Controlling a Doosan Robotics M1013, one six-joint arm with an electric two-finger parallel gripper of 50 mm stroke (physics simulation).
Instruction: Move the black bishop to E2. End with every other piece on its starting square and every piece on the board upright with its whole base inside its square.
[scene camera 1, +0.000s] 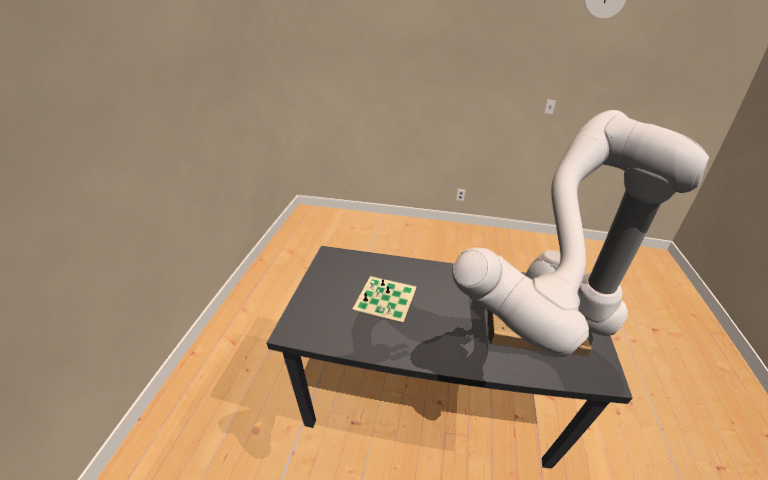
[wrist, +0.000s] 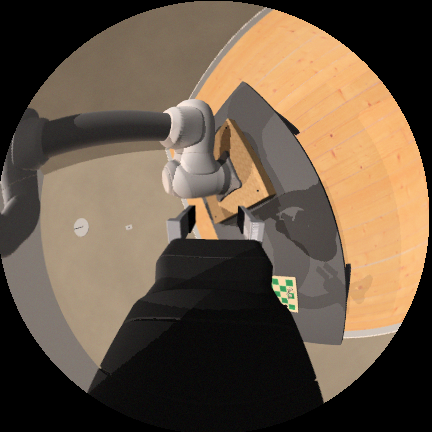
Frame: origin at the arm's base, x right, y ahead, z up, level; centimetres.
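Where they show: gripper, fingertip midpoint: (wrist: 216, 213); arm's base, link origin: (wrist: 223, 176).
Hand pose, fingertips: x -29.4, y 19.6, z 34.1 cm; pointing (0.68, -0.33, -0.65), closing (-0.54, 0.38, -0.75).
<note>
Each offset is from my fingertips to the top centre of the thing. "spot": to the spot under its first point. Level surfaces: height alone.
The chessboard {dx +26.7, dy +42.3, dz -37.8 cm} (scene camera 1: 400, 306) (wrist: 295, 302) is green and cream and lies on the dark table; in the wrist view the gripper body hides part of it. Three black pieces stand on it in the scene view: one at the back {spot: dx +34.2, dy +45.4, dz -36.2 cm} (scene camera 1: 382, 282), one near the middle (scene camera 1: 387, 289) and one at the left (scene camera 1: 365, 297). They are too small to tell which is the bishop. Several pale pieces stand among them, two of them near the front edge. My gripper (wrist: 216, 213) is open and empty, far from the board; in the scene view its fingers are hidden behind the arm.
The dark table {dz -38.4 cm} (scene camera 1: 317, 333) (wrist: 320, 332) carries the board at its left part and the wooden base block (scene camera 1: 512, 341) (wrist: 250, 187) at its right. The white arm (scene camera 1: 569, 198) (wrist: 192, 150) rises over the right part of the table. Shadows of the arm fall near the board.
</note>
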